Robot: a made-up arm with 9 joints. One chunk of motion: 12 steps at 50 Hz.
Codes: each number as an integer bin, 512 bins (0 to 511) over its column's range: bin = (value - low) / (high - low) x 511, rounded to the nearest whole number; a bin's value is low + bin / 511 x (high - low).
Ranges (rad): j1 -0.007..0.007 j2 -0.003..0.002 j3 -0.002..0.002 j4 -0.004..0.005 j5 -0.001..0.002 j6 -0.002..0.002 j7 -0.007..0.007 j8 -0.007..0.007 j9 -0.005..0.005
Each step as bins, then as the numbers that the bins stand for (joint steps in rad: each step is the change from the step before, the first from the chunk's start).
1 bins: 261 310 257 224 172 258 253 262 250
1 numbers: 0.00015 0.00003 0.00001 -0.00005 0.00001 0.00002 -0.00007 0.00018 -0.00011
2 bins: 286 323 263 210 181 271 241 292 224
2 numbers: 0.00084 0.00016 0.00006 -0.00030 0.00006 0.00012 -0.00040 0.00100 -0.00062
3 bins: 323 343 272 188 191 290 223 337 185
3 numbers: 0.00185 0.00036 0.00013 -0.00069 0.00012 0.00027 -0.00089 0.00223 -0.00138
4 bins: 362 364 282 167 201 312 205 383 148
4 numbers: 0.00292 0.00056 0.00021 -0.00106 0.00018 0.00044 -0.00138 0.00349 -0.00210
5 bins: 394 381 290 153 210 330 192 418 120
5 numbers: 0.00379 0.00073 0.00027 -0.00131 0.00023 0.00058 -0.00174 0.00445 -0.00265
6 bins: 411 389 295 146 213 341 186 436 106
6 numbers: 0.00426 0.00081 0.00031 -0.00143 0.00025 0.00067 -0.00190 0.00495 -0.00293
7 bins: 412 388 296 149 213 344 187 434 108
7 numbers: 0.00429 0.00080 0.00032 -0.00138 0.00025 0.00069 -0.00188 0.00489 -0.00289
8 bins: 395 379 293 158 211 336 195 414 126
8 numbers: 0.00382 0.00071 0.00029 -0.00122 0.00024 0.00063 -0.00166 0.00434 -0.00253
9 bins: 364 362 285 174 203 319 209 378 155
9 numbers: 0.00297 0.00054 0.00023 -0.00094 0.00019 0.00050 -0.00127 0.00336 -0.00197
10 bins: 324 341 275 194 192 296 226 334 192
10 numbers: 0.00188 0.00034 0.00015 -0.00058 0.00013 0.00032 -0.00081 0.00215 -0.00124
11 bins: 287 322 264 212 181 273 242 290 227
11 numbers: 0.00086 0.00015 0.00007 -0.00027 0.00006 0.00014 -0.00037 0.00095 -0.00056
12 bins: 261 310 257 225 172 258 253 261 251
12 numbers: 0.00015 0.00003 0.00001 -0.00004 0.00001 0.00002 -0.00007 0.00015 -0.00009
